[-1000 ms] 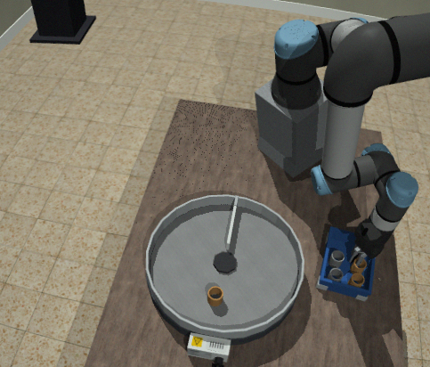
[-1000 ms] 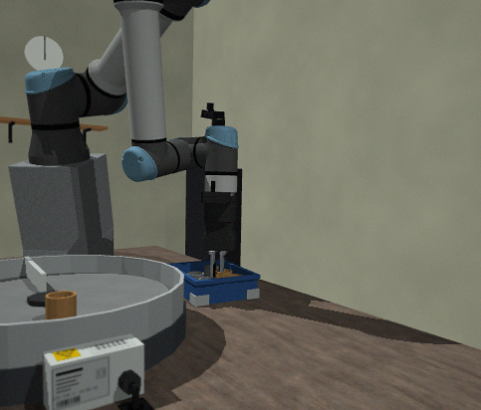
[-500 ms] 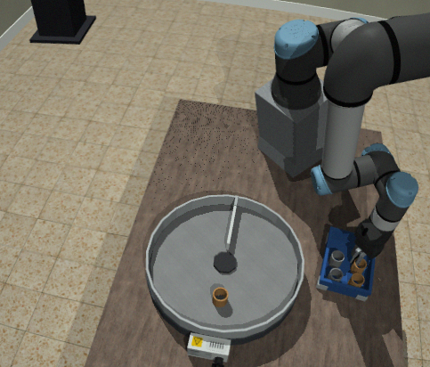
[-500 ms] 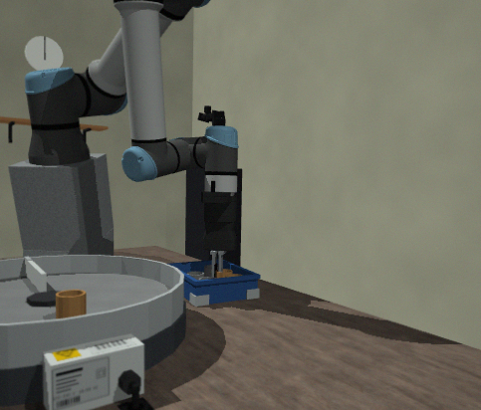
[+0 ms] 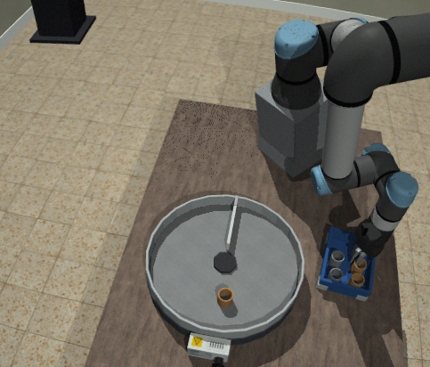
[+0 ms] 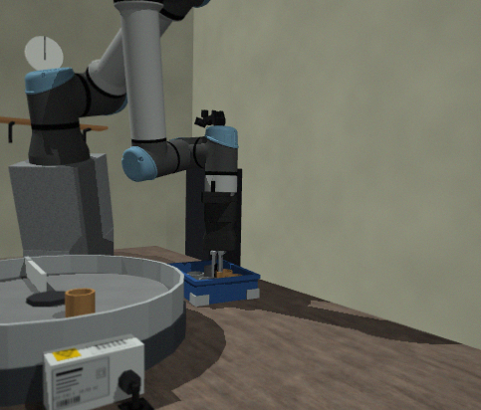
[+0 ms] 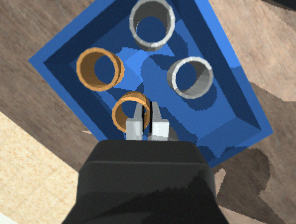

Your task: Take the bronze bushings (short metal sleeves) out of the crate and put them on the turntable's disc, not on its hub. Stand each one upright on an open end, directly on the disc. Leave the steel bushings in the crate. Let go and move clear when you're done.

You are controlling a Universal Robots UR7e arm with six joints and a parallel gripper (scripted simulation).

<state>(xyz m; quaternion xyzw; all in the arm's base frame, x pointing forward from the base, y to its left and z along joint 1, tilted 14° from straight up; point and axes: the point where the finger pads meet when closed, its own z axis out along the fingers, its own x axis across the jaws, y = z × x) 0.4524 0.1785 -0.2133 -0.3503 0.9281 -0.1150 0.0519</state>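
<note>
My hand is 20 mm to the left of the blue crate and 20 mm above it. Also, from my hand: grey turntable disc: 380 mm to the right, 60 mm ahead, 10 mm above.
</note>
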